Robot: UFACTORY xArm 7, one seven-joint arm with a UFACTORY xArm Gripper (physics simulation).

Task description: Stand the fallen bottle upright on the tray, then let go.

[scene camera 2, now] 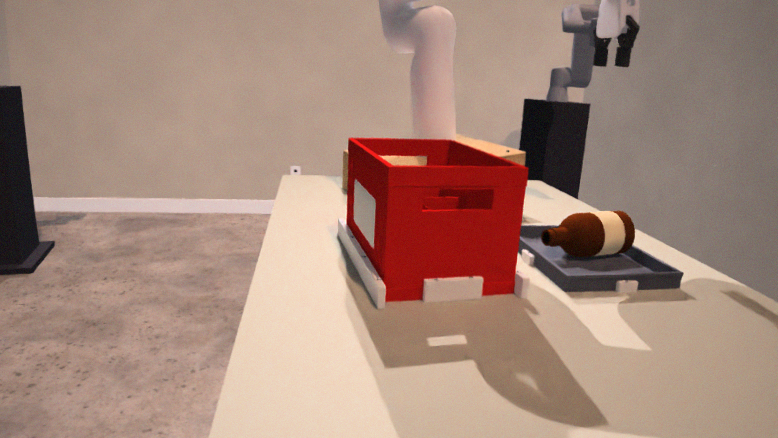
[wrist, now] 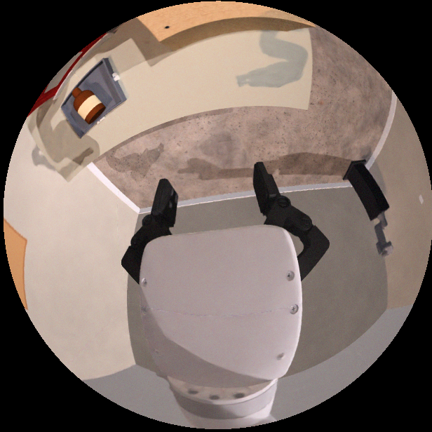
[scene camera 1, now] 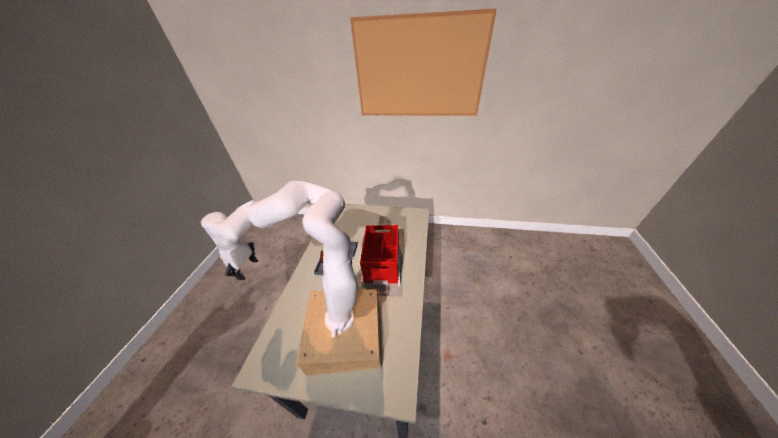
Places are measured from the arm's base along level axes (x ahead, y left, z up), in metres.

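Where they show: gripper, fingertip midpoint: (scene camera 2: 610, 66) (scene camera 1: 248, 270); arm's base, origin of the base link: (scene camera 1: 339, 318).
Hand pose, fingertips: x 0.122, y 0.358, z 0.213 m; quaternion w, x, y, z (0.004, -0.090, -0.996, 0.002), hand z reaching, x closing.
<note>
Each offset is from my fingertips to the top centre of the thing. "spot": to the spot under its first point.
The brown bottle @(dx +0.300, dy -0.266, dz -0.250 m) (scene camera 2: 585, 235) (wrist: 90, 106) with a cream label lies on its side on the dark grey tray @(spot: dx +0.436, dy -0.304, dz -0.314 m) (scene camera 2: 620, 281) (wrist: 102, 75). Its neck points toward the red crate in scene camera 2. In scene camera 1 the arm hides most of the bottle and part of the tray @(spot: dx +0.249, dy -0.176, dz -0.323 m) (scene camera 1: 319, 267). My gripper (scene camera 1: 244, 266) (scene camera 2: 611, 62) (wrist: 211, 178) is open, with nothing between its black fingers. It is high up, out beyond the table's side edge, well apart from the bottle and the tray.
A tall red crate @(dx +0.261, dy -0.544, dz -0.154 m) (scene camera 1: 381, 272) (scene camera 2: 451, 244) (wrist: 47, 97) stands beside the tray, with white blocks around its foot. My arm's base sits on a wooden block (scene camera 1: 359, 348) (scene camera 2: 498, 147) (wrist: 200, 17). A grey arm on a black pedestal (scene camera 2: 552, 141) (wrist: 367, 190) stands beyond the table.
</note>
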